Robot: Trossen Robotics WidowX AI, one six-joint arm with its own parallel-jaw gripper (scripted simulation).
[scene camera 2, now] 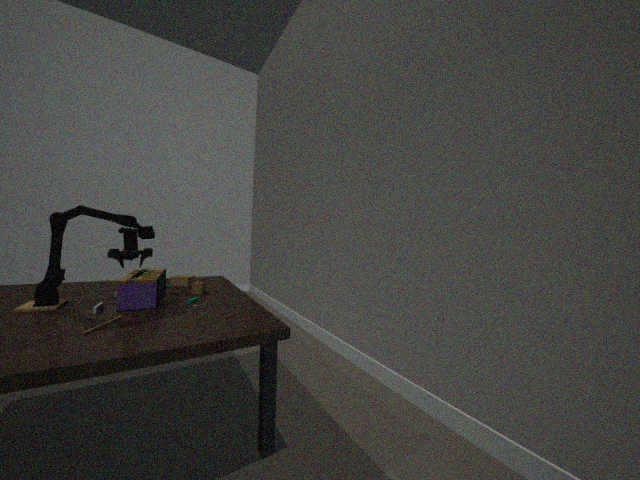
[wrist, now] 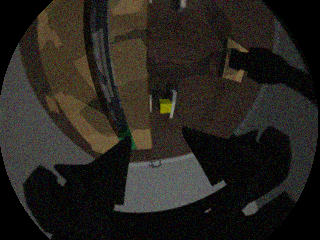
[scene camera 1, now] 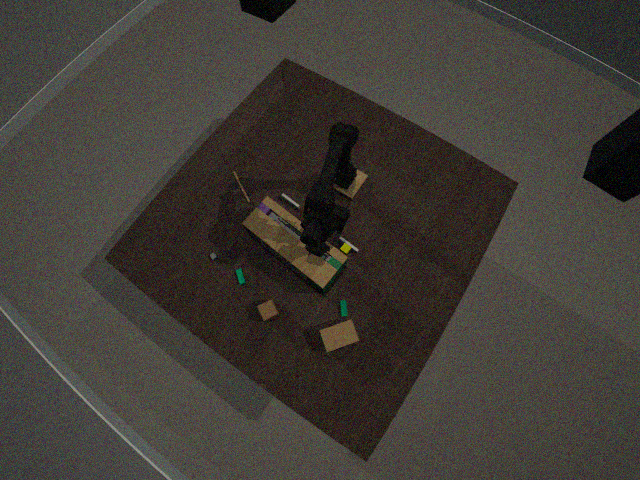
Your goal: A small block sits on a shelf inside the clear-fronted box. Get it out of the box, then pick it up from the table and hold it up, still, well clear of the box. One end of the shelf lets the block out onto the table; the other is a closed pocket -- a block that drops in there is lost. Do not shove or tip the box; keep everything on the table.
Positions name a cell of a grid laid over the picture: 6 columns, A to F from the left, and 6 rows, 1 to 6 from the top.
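Scene:
A box shows in scene camera 2 (B4). The box is visible in the wrist view (B2) too, and the box appears again in scene camera 1 (C3).

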